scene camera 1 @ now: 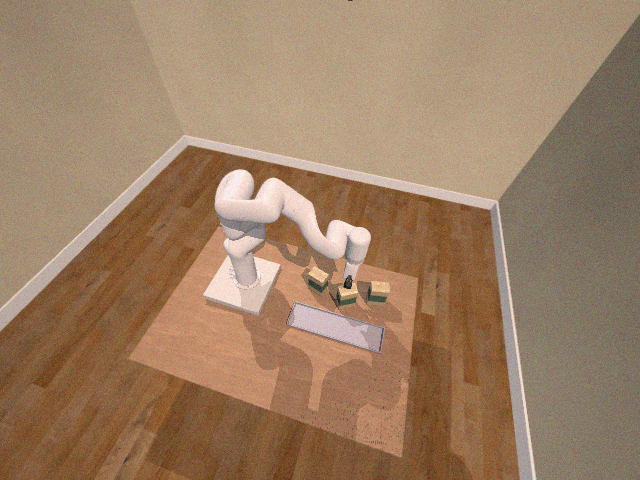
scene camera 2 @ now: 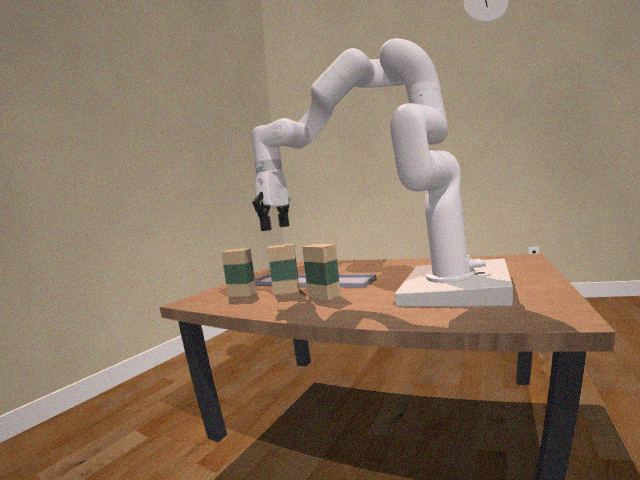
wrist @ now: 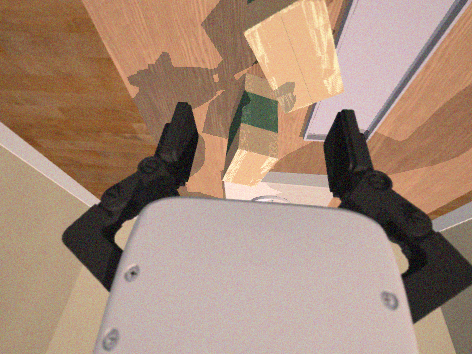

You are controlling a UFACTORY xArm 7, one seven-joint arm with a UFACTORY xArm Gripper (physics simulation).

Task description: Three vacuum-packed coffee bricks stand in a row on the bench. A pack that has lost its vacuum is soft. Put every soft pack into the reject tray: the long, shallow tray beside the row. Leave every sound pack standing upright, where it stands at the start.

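Places are measured from the arm's base along level axes (x ahead, y left, z up), in metres.
Pixels of known places: gripper, fingertip midpoint: (scene camera 1: pixel 349 278) (scene camera 2: pixel 275 228) (wrist: pixel 261 123); arm's base, origin of the base link: (scene camera 1: pixel 247 277) (scene camera 2: pixel 450 275).
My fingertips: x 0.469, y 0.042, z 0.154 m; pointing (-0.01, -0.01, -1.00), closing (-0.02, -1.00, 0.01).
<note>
For each thing: its top centre in the pictures, then the offset to it from my fingertips.
- middle pack, middle of its top: (wrist: pixel 298 65) (scene camera 2: pixel 281 245) (scene camera 1: pixel 348 289) dx +0.005, dy -0.025, dz -0.053 m
- far pack, middle of its top: (scene camera 2: pixel 235 250) (scene camera 1: pixel 380 286) dx +0.137, dy +0.026, dz -0.053 m
- long shallow reject tray, middle of its top: (wrist: pixel 407 9) (scene camera 2: pixel 309 278) (scene camera 1: pixel 335 325) dx -0.012, dy -0.145, dz -0.179 m
Three tan coffee packs with green bands stand upright: the pack nearest the arm's base (scene camera 1: pixel 318 279) (scene camera 2: pixel 321 271) (wrist: pixel 252 140), the middle pack (scene camera 1: pixel 347 296) (scene camera 2: pixel 283 269) (wrist: pixel 295 55) and the far pack (scene camera 1: pixel 378 291) (scene camera 2: pixel 238 273). The far pack does not show in the wrist view. Whether any pack is soft cannot be told by eye. The long shallow reject tray (scene camera 1: pixel 330 324) (scene camera 2: pixel 361 282) (wrist: pixel 395 30) lies beside the row, with no pack in it. My gripper (scene camera 1: pixel 348 286) (scene camera 2: pixel 275 227) (wrist: pixel 261 123) is open and empty, above the row near the middle pack, its fingertips higher than the pack tops.
The arm's white base plate (scene camera 1: pixel 222 298) (scene camera 2: pixel 454 297) (wrist: pixel 300 189) sits on the wooden bench (scene camera 1: pixel 206 346) (scene camera 2: pixel 392 335), beyond the nearest pack in the wrist view. The bench edge runs behind the far pack in scene camera 1.
</note>
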